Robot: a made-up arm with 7 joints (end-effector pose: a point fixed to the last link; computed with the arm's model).
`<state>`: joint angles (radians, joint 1 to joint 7).
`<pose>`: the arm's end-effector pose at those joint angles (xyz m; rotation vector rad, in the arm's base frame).
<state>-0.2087 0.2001 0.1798 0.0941 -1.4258 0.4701 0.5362</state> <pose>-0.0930 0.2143 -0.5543 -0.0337 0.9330 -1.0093</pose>
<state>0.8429 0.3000 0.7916 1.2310 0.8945 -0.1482 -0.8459</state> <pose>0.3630 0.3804 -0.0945 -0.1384 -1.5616 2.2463</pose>
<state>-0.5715 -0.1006 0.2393 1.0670 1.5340 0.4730 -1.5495</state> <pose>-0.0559 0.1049 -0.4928 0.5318 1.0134 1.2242</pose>
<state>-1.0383 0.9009 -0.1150 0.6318 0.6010 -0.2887 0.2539</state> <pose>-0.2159 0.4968 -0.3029 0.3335 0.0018 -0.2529</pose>
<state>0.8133 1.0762 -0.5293 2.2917 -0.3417 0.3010 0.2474</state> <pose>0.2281 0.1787 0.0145 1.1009 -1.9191 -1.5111</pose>
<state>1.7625 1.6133 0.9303 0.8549 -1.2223 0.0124 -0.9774</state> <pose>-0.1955 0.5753 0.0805 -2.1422 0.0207 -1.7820</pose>
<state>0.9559 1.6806 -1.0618 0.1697 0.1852 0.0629 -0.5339</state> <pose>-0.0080 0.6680 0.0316 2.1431 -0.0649 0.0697</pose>
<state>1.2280 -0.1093 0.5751 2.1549 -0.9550 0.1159 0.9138</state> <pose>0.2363 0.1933 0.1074 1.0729 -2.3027 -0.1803</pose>
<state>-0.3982 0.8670 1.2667 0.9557 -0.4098 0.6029 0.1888</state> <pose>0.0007 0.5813 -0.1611 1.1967 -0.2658 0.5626</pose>
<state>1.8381 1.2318 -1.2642 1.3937 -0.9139 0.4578 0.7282</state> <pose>0.3162 0.3573 0.1661 1.8353 -0.4900 -0.8954</pose>
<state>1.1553 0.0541 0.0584 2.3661 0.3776 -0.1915 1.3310</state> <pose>0.1936 0.1137 0.1117 -0.1486 1.9484 1.5730</pose>
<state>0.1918 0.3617 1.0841 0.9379 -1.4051 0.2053 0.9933</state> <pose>0.1668 0.4342 -0.3487 0.3058 -0.1506 -0.1931</pose>
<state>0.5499 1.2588 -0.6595 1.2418 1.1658 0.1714 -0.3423</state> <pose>0.3031 0.4311 -0.1253 0.5147 -1.2170 0.1893</pose>
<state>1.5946 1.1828 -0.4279 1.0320 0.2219 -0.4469 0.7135</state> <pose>0.2502 0.4772 0.2075 1.0682 -2.0744 -1.0304</pose>
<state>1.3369 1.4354 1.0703 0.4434 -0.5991 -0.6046 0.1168</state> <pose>-0.0091 0.6541 0.0568 1.8841 -1.8994 0.8494</pose>
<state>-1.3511 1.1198 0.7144 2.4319 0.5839 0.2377 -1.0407</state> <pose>0.0728 0.2532 -0.1139 0.8778 -1.3718 -0.1855</pose>
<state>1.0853 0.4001 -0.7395 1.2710 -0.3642 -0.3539 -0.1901</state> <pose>0.4625 0.0962 -0.0381 0.6593 -2.4492 -1.1426</pose>
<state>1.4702 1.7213 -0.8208 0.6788 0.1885 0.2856 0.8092</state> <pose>0.0504 0.6257 0.1059 0.8314 -0.8679 0.0420</pose>
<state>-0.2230 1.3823 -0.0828 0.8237 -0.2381 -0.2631 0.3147</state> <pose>0.1602 0.5767 -0.1467 0.8395 -0.3209 -1.1627</pose>
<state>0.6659 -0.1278 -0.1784 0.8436 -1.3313 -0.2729 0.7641</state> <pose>0.4458 -0.0002 -0.2604 0.2705 -0.9485 -1.8219</pose>
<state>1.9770 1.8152 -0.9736 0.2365 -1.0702 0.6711 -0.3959</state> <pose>-0.0951 0.6590 -0.0039 1.9744 0.7994 0.4647</pose>
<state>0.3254 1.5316 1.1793 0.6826 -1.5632 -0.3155 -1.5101</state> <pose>0.0173 0.6187 0.1431 -2.5251 0.4424 0.2138</pose>
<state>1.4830 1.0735 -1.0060 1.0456 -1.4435 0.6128 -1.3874</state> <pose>0.3877 0.3983 0.0858 -2.0608 0.5736 0.3636</pose>
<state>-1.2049 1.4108 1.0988 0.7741 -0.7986 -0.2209 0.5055</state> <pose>0.1028 0.6167 -0.0484 0.9874 0.3365 -1.2259</pose>
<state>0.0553 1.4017 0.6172 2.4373 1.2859 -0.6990 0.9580</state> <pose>0.1319 0.2309 0.0825 0.5791 2.0315 2.0780</pose>
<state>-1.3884 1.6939 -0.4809 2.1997 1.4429 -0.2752 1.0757</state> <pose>-0.0407 0.2718 -0.1956 -1.6902 0.0523 -0.0439</pose>
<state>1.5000 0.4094 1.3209 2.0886 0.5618 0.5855 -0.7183</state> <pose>0.0909 0.3706 0.0491 0.2202 1.9017 -2.0557</pose>
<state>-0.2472 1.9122 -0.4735 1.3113 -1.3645 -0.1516 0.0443</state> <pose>0.2204 0.4952 -0.0338 1.1228 0.6662 -2.7218</pose>
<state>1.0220 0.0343 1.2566 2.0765 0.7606 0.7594 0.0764</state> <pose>0.1938 0.3171 -0.0368 -0.5545 -2.5491 1.1383</pose>
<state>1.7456 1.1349 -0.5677 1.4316 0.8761 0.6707 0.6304</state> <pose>0.2319 0.3578 0.2597 0.0157 -1.9183 -0.6921</pose>
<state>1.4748 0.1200 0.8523 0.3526 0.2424 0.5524 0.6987</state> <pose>0.5502 0.2295 0.0059 -1.3940 -1.5438 0.3475</pose>
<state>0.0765 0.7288 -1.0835 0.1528 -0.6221 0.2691 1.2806</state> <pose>0.0527 0.4510 -0.4471 -0.1898 1.3733 -0.8790</pose>
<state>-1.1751 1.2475 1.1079 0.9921 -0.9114 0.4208 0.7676</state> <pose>0.0720 0.5918 -0.0745 1.0962 0.6369 -0.6382</pose>
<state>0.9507 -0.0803 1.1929 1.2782 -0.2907 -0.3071 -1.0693</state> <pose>0.3855 0.2935 -0.1632 1.0803 -1.2221 2.2588</pose>
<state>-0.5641 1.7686 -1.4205 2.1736 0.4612 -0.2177 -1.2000</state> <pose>-0.0653 0.3047 -0.1628 0.4124 -0.5654 -0.7468</pose>
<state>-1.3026 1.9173 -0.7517 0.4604 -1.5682 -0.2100 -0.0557</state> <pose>0.1307 0.6381 -0.0509 0.5793 -1.6293 2.1664</pose>
